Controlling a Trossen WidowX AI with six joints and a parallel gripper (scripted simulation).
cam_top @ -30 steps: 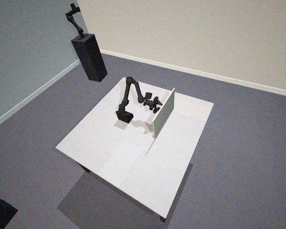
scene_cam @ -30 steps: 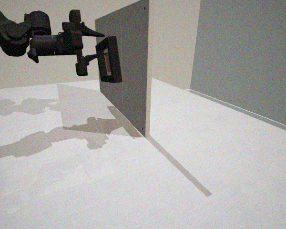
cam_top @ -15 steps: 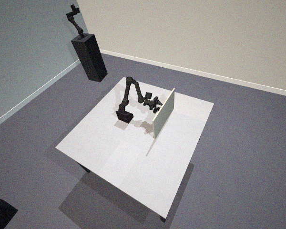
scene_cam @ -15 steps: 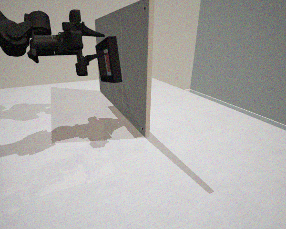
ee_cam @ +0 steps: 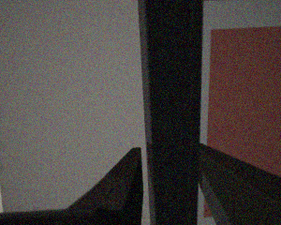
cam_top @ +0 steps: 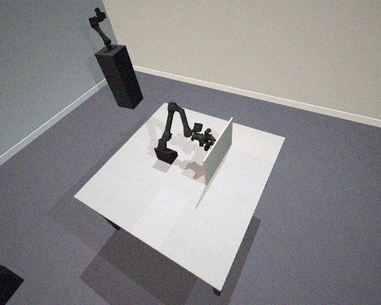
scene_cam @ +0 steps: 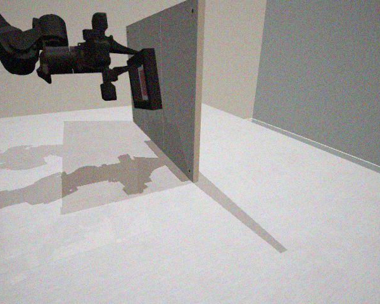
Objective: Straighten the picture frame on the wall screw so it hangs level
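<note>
My gripper tip is 50 mm above the picture frame and 10 mm to the left of it. Also, from my gripper tip: wall panel 60 mm below, 20 mm to the right, 10 mm ahead.
</note>
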